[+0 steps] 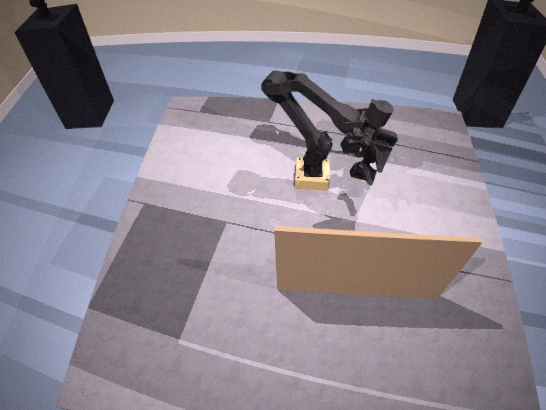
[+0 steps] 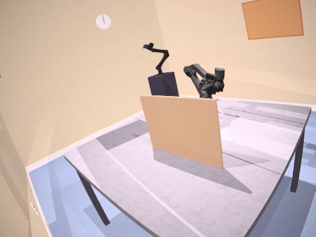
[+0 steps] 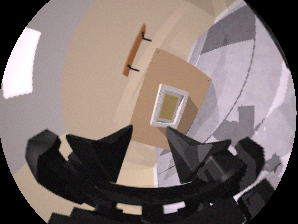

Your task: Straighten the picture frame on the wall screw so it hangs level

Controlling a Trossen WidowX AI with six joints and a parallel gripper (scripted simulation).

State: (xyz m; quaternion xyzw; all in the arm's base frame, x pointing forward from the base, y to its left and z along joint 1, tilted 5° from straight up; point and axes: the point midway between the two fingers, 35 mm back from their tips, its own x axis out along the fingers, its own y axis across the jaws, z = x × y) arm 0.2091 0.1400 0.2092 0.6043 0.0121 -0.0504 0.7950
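Now: gripper tip 19 cm short of the picture frame, 3 cm to the left of it and 9 cm above it. The rest, counted from my gripper tip: tan wall panel: 20 cm ahead, 2 cm to the right, 10 cm below.
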